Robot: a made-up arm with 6 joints. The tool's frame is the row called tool. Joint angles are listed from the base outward. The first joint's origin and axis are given. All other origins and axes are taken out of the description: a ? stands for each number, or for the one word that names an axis. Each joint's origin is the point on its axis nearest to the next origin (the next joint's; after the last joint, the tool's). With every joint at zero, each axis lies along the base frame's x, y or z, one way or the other. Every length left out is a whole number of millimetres.
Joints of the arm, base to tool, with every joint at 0 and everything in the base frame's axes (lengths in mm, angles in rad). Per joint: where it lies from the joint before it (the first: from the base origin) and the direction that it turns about. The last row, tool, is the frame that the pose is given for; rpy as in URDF.
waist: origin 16 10 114 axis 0 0 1
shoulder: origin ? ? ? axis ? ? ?
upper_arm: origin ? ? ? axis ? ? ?
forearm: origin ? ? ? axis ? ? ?
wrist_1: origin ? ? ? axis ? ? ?
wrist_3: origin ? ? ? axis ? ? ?
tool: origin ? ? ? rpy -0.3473 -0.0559 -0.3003
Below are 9 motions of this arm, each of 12 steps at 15 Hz.
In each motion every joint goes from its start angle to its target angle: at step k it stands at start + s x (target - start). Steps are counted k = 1, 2, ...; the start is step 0. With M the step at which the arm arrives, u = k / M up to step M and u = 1 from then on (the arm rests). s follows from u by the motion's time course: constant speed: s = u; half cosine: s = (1 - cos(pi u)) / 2; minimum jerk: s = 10 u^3 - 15 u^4 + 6 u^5.
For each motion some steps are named. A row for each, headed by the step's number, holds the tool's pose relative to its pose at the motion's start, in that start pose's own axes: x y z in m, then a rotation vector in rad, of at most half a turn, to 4 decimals.
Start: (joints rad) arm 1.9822 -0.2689 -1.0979 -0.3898 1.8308 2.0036
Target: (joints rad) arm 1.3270 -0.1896 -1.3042 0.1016 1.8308 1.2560
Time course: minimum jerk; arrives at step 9
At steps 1, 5, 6, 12:
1: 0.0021 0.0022 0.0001 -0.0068 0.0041 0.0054
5: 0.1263 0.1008 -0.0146 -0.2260 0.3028 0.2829
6: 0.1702 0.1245 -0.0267 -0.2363 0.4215 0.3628
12: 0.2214 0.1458 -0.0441 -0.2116 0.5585 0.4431

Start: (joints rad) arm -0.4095 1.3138 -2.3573 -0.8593 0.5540 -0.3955
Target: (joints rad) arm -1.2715 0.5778 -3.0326 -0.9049 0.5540 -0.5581
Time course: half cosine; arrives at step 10
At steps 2, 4, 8, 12:
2: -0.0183 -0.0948 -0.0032 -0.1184 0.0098 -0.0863
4: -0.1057 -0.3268 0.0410 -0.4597 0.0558 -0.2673
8: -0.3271 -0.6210 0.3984 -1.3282 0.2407 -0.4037
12: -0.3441 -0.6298 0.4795 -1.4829 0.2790 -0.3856

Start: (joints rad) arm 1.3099 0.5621 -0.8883 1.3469 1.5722 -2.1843
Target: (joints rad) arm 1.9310 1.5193 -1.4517 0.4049 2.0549 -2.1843
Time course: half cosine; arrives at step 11
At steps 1, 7, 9, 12:
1: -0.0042 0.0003 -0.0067 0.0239 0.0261 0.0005
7: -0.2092 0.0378 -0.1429 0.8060 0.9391 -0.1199
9: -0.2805 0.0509 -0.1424 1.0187 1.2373 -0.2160
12: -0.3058 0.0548 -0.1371 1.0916 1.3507 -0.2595

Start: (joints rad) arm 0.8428 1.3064 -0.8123 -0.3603 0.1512 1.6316
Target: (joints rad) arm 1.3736 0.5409 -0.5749 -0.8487 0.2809 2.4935
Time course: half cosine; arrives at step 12
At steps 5, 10, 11, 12:
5: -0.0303 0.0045 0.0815 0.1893 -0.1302 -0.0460
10: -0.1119 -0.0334 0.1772 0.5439 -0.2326 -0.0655
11: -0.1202 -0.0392 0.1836 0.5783 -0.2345 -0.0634
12: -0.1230 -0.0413 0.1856 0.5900 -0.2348 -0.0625

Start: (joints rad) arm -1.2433 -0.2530 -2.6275 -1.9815 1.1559 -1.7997
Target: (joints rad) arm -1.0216 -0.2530 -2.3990 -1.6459 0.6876 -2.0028
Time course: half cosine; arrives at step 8
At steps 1, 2, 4, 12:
1: 0.0048 -0.0032 0.0016 -0.0214 -0.0244 -0.0016
2: 0.0179 -0.0122 0.0068 -0.0833 -0.0923 -0.0075
4: 0.0551 -0.0416 0.0305 -0.2932 -0.2953 -0.0413
12: 0.0916 -0.0801 0.0769 -0.6038 -0.5304 -0.1298

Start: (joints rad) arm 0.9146 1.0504 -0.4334 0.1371 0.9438 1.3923
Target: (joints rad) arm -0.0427 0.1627 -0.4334 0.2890 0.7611 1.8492
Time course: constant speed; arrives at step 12
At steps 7, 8, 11, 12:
7: 0.0893 -0.0757 0.1700 0.3581 0.8888 -0.1407
8: 0.1186 -0.0880 0.1826 0.3900 1.0268 -0.1776
11: 0.2203 -0.1248 0.1923 0.4579 1.4483 -0.3115
12: 0.2563 -0.1369 0.1854 0.4717 1.5900 -0.3637

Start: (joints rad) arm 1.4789 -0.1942 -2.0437 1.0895 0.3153 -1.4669
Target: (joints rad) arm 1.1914 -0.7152 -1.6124 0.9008 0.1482 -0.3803
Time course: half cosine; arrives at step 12
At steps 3, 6, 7, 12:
3: 0.0125 -0.0160 0.0148 -0.0681 0.0263 -0.1024
6: 0.0403 -0.0462 0.0557 -0.2203 0.0509 -0.3593
7: 0.0495 -0.0542 0.0720 -0.2695 0.0468 -0.4560
12: 0.0723 -0.0683 0.1206 -0.3821 0.0000 -0.7373

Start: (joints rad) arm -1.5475 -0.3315 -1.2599 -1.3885 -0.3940 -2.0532
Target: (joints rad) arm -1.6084 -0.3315 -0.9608 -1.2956 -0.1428 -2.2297
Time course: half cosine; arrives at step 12
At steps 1, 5, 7, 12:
1: 0.0021 0.0011 -0.0004 0.0054 -0.0044 -0.0022
5: 0.0482 0.0218 -0.0052 0.1152 -0.1032 -0.0477
7: 0.0835 0.0352 -0.0055 0.1925 -0.1833 -0.0804
12: 0.1358 0.0511 -0.0011 0.2972 -0.3090 -0.1268

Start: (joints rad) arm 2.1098 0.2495 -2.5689 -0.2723 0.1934 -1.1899
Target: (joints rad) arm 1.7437 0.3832 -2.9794 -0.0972 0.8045 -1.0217
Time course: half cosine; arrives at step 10
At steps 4, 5, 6, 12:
4: -0.0329 -0.0397 -0.0060 0.0287 0.1874 0.0009
5: -0.0455 -0.0576 -0.0054 0.0380 0.2688 -0.0030
6: -0.0568 -0.0754 -0.0029 0.0456 0.3484 -0.0089
12: -0.0766 -0.1133 0.0089 0.0569 0.5203 -0.0281

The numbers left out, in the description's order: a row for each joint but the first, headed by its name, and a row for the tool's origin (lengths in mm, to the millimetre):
shoulder: xyz 17 4 0, axis 0 1 0
upper_arm: xyz 36 0 167, axis 0 1 0
forearm: xyz 117 0 -402, axis 0 0 -1
wrist_1: xyz -4 9 0, axis 0 1 0
wrist_3: xyz 53 0 -56, axis 0 0 -1
tool: xyz 3 -16 0

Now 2 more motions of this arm.
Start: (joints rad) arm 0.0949 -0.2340 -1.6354 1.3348 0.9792 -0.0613
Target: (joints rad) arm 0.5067 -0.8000 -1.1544 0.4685 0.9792 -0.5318
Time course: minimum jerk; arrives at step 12
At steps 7, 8, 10, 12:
7: -0.1216 0.0286 -0.0042 -0.2771 -0.0874 0.7474
8: -0.1454 0.0306 -0.0013 -0.3187 -0.1066 0.9113
10: -0.1746 0.0312 0.0038 -0.3649 -0.1334 1.1219
12: -0.1804 0.0310 0.0050 -0.3735 -0.1392 1.1649

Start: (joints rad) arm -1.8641 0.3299 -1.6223 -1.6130 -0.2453 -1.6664
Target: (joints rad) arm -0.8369 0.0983 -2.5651 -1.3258 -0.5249 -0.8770
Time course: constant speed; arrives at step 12
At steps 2, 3, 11, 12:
2: -0.0631 -0.1247 -0.0024 -0.2611 0.1514 -0.0300
3: -0.0896 -0.1883 0.0095 -0.4038 0.2152 -0.0563
11: -0.1979 -0.5165 0.3646 -1.7157 0.3825 -0.4601
12: -0.2027 -0.5181 0.4241 -1.8897 0.3584 -0.5232

